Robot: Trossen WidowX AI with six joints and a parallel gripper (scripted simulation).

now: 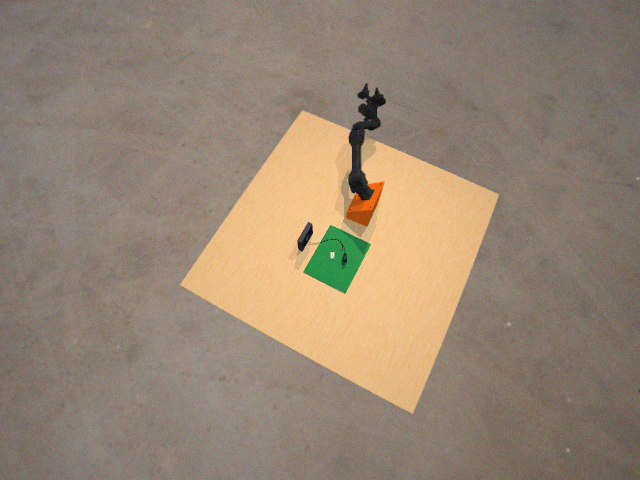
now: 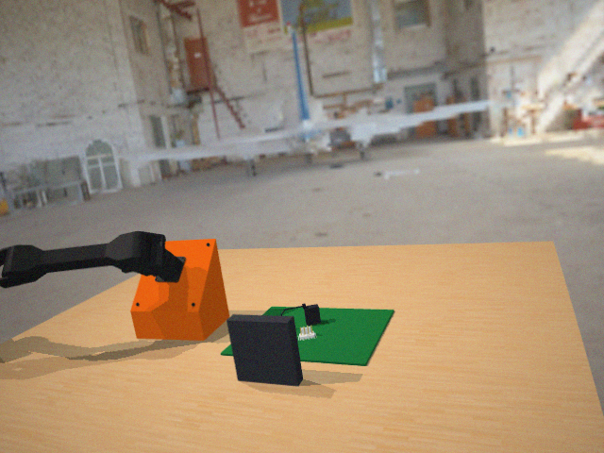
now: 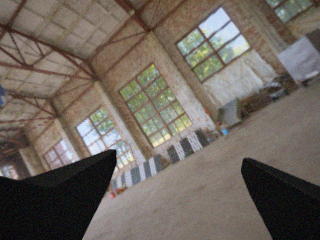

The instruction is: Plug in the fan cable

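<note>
The dark fan plug is 1020 mm ahead of my gripper tip, 300 mm to the left of it and 150 mm below it. Round my gripper tip: black fan (1020 mm ahead, 80 mm to the left, 110 mm below); then green board (1030 mm ahead, 260 mm to the left, 180 mm below).
</note>
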